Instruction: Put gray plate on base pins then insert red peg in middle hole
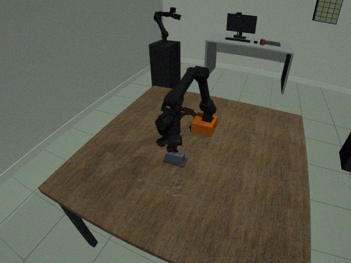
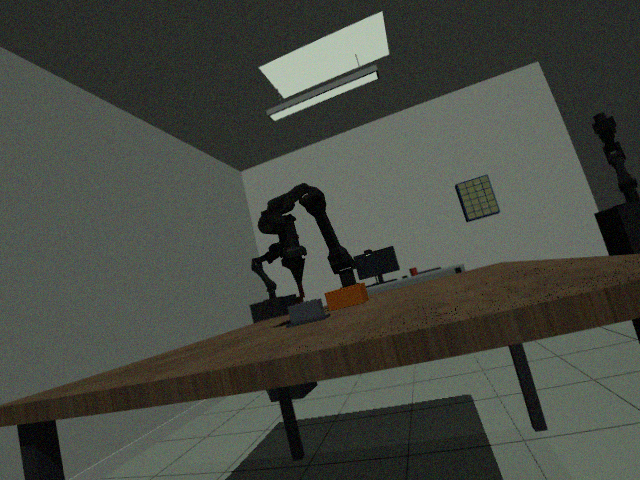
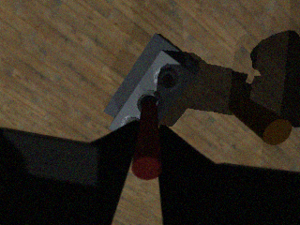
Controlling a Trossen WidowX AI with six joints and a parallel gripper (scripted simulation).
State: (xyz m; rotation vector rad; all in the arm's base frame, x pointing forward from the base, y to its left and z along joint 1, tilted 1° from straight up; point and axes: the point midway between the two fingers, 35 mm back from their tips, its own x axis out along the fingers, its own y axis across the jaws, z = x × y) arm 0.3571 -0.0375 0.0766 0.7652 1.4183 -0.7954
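My gripper tip is now 70 mm above the gray plate. From my gripper tip the other things lie so: gray base 110 mm below; orange cylinder 110 mm behind, 70 mm to the right, 70 mm below; dark red peg right at my gripper tip.
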